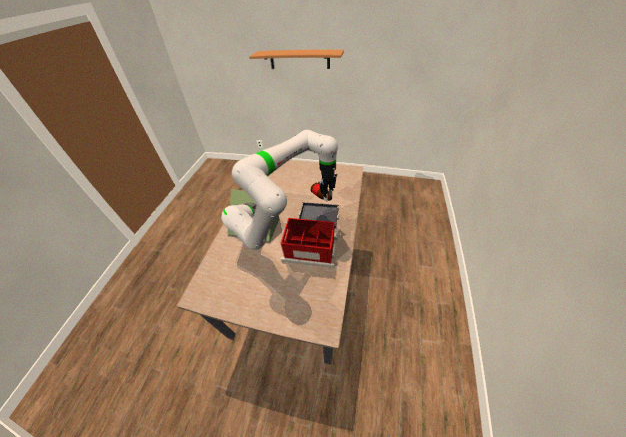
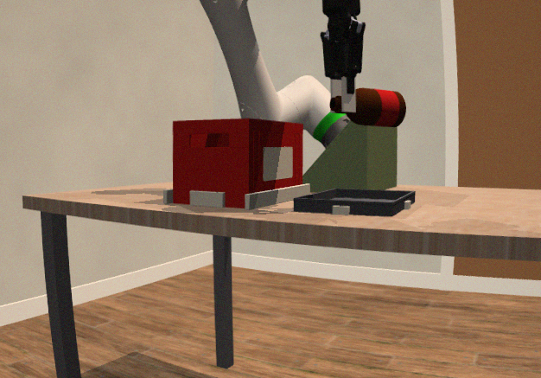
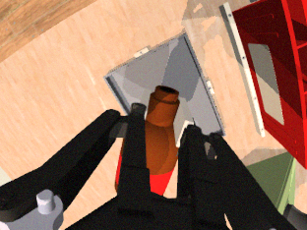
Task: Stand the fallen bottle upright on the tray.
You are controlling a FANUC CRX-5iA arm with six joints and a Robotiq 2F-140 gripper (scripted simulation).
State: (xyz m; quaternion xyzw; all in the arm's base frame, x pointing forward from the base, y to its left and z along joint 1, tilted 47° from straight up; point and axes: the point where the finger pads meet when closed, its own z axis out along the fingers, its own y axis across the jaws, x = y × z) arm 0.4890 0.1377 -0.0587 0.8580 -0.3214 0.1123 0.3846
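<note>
Right now my hand is 40 mm past the brown bottle, 30 mm to the right of it and 20 mm above it. Round my hand: dark tray: 70 mm behind, 20 mm to the left, 210 mm below; red crate: 80 mm behind, 260 mm to the right, 140 mm below.
</note>
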